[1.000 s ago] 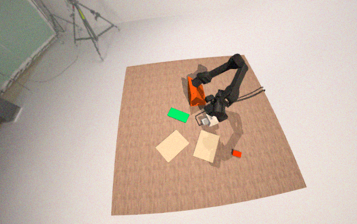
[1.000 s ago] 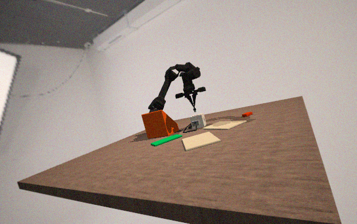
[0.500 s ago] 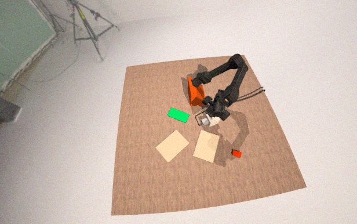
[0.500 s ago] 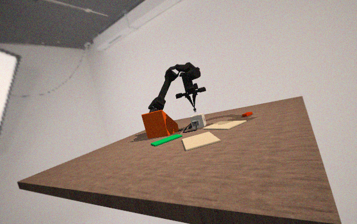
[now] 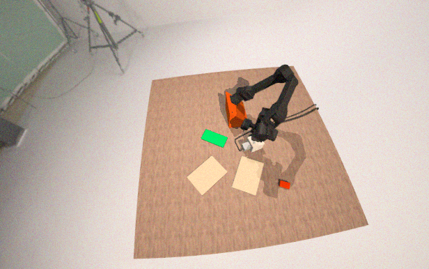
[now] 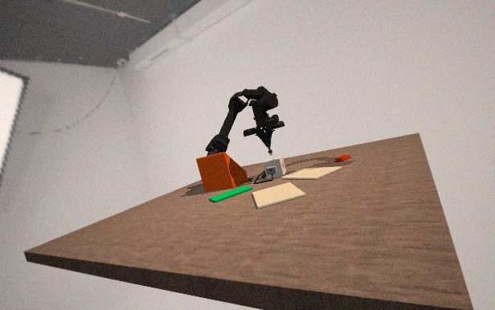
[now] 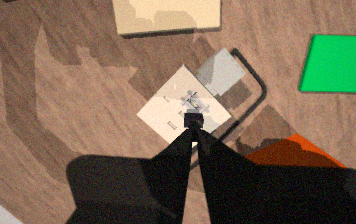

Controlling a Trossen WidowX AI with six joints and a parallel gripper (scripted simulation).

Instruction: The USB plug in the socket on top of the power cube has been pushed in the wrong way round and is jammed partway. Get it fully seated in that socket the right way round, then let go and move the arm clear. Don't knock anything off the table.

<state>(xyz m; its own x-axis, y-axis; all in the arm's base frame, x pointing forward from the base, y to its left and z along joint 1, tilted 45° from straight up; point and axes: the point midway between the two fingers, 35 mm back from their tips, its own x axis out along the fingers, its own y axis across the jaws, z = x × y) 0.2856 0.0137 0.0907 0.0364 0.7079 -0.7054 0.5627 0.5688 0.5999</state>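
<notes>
The black USB plug is 20 mm below my gripper tip. The rest, counted from my gripper tip: green flat piece: 90 mm behind, 240 mm to the right, 130 mm below.
</notes>
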